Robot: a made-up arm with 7 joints.
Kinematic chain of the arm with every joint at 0, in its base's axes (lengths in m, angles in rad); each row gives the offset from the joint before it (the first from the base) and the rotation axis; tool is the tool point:
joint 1: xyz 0 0 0.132 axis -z
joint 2: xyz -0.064 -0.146 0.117 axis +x
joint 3: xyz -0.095 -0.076 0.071 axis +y
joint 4: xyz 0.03 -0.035 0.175 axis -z
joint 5: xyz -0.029 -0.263 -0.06 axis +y
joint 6: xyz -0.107 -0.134 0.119 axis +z
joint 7: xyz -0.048 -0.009 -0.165 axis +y
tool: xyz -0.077 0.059 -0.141
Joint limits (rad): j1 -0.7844..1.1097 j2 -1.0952..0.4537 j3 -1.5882..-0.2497 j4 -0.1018..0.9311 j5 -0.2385..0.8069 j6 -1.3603..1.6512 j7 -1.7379..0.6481
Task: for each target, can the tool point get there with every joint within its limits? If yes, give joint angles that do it. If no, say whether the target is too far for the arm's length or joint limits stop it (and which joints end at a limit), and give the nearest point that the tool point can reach.
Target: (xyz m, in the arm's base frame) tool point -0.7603 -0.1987 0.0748
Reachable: yes | joints 0.8757 -0.0706 -0.9536 0.1386 0.0189 0.7837 0.4321
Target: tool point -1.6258 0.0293 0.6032
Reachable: no: too far | nearest point -0.9317 0.0097 0.4358 | short by 0.714 m
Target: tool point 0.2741 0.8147 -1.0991
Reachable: no: too far | nearest point -0.2386 0.2751 -0.2834 | short by 1.104 m
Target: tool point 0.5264 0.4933 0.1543
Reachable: no: joint limits stop it (at a limit: joint 1, joint 2, joint 3, joint 4, joint 7) | nearest point -0.1273 0.2146 -0.0647 | short by 0.744 m
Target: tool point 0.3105 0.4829 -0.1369
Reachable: no: joint limits stop it (at a limit: joint 1, joint 2, joint 3, joint 4, joint 7) | nearest point -0.1318 0.2457 -0.1301 | short by 0.502 m
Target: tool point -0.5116 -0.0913 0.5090
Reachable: yes | joints 0.9073 -0.6691 -0.5934 -0.0068 0.0993 0.9425 -1.5285
